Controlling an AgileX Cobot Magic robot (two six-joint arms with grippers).
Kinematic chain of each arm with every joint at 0, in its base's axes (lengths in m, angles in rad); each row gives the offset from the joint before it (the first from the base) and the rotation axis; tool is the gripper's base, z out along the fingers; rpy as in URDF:
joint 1: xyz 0 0 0.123 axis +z
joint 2: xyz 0 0 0 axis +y
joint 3: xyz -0.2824 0 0.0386 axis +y
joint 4: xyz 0.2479 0 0.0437 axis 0.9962 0 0.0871
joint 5: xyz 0 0 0 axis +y
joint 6: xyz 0.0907 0 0.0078 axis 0.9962 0 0.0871
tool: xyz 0 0 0 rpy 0 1.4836 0
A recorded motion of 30 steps. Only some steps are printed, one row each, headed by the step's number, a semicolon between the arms.
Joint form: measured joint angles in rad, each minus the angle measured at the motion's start. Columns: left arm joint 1, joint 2, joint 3, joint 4, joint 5, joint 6; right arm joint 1, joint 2, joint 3, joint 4, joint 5, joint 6.
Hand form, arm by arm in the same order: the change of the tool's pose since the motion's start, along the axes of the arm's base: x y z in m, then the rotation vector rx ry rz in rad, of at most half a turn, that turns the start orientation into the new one. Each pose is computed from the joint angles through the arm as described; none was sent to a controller.
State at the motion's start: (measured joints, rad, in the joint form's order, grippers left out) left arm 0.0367 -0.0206 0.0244 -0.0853 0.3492 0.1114; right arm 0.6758 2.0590 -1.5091 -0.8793 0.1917 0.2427
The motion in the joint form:
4: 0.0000 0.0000 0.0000 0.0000 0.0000 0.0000; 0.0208 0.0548 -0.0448 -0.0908 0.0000 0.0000
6: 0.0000 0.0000 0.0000 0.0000 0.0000 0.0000; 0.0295 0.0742 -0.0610 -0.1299 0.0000 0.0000
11: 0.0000 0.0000 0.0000 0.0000 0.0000 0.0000; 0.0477 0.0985 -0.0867 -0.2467 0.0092 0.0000
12: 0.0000 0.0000 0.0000 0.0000 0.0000 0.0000; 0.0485 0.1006 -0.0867 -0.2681 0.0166 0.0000
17: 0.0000 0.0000 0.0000 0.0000 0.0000 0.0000; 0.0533 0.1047 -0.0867 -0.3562 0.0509 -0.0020
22: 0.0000 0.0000 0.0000 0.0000 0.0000 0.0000; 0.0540 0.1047 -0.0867 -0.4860 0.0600 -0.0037
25: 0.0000 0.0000 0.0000 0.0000 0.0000 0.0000; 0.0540 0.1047 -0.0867 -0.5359 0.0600 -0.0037
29: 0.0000 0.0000 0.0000 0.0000 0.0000 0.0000; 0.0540 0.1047 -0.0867 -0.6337 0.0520 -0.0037
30: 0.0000 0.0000 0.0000 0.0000 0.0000 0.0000; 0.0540 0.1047 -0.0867 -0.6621 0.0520 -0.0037
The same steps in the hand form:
4: 0.0000 0.0000 0.0000 0.0000 0.0000 0.0000; 0.0034 0.0145 -0.0114 -0.0690 -0.0436 0.0617
6: 0.0000 0.0000 0.0000 0.0000 0.0000 0.0000; 0.0041 0.0202 -0.0154 -0.0977 -0.0636 0.0882
11: 0.0000 0.0000 0.0000 0.0000 0.0000 0.0000; 0.0041 0.0298 -0.0182 -0.1819 -0.1313 0.1520
12: 0.0000 0.0000 0.0000 0.0000 0.0000 0.0000; 0.0044 0.0296 -0.0191 -0.2024 -0.1409 0.1570
17: 0.0000 0.0000 0.0000 0.0000 0.0000 0.0000; 0.0051 0.0287 -0.0203 -0.2870 -0.1862 0.1760
22: 0.0000 0.0000 0.0000 0.0000 0.0000 0.0000; 0.0067 0.0285 -0.0179 -0.3807 -0.2639 0.2271
25: 0.0000 0.0000 0.0000 0.0000 0.0000 0.0000; 0.0072 0.0287 -0.0169 -0.4141 -0.2940 0.2489
29: 0.0000 0.0000 0.0000 0.0000 0.0000 0.0000; 0.0078 0.0299 -0.0150 -0.4749 -0.3531 0.2984
30: 0.0000 0.0000 0.0000 0.0000 0.0000 0.0000; 0.0080 0.0300 -0.0144 -0.4939 -0.3701 0.3108

